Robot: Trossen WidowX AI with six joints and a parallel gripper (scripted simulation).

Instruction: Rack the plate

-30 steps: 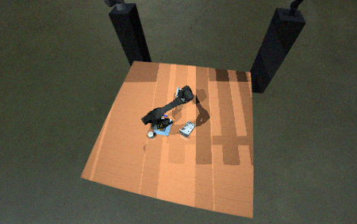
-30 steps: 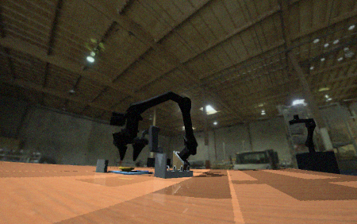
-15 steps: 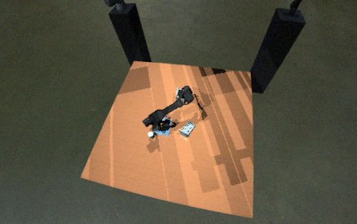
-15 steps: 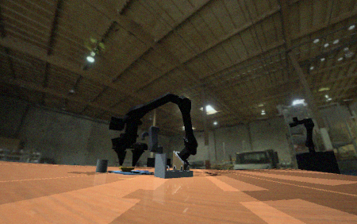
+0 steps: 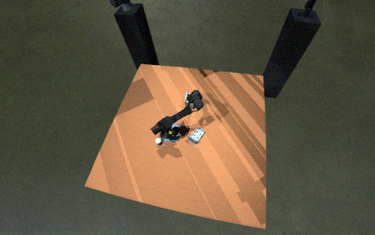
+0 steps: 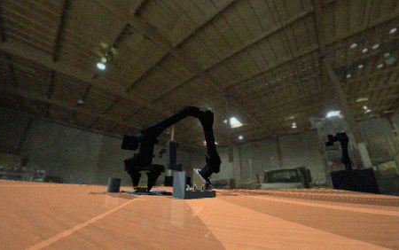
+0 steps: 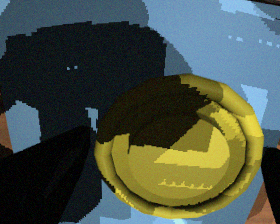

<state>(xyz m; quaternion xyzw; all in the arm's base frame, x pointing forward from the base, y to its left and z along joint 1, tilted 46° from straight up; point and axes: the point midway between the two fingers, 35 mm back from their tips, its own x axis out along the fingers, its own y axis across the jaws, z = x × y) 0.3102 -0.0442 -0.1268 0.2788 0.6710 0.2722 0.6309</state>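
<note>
Right now the blue mat is 20 mm to the left of my gripper tip, 10 mm below it and 10 mm behind it. Round my gripper tip: yellow plate (10 mm above); then small white cup (90 mm ahead, 50 mm to the right, 20 mm above); then blue spoon (120 mm behind, 10 mm to the right, 10 mm below).
</note>
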